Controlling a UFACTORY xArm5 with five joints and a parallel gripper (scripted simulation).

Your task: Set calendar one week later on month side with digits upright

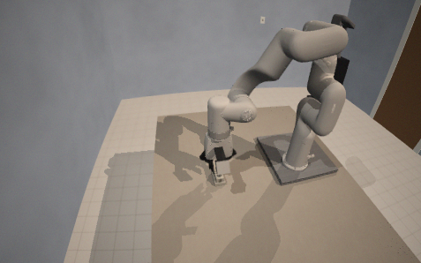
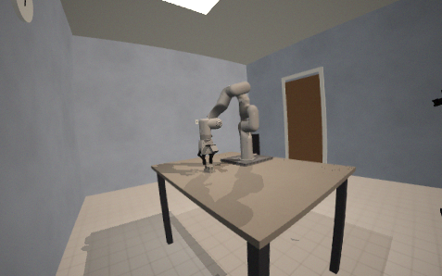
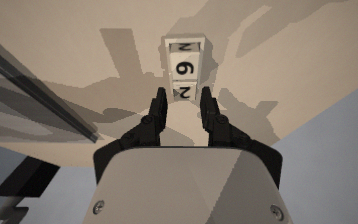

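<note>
Now: the calendar tray 2 cm to the left of my hand and 6 cm below it.
</note>
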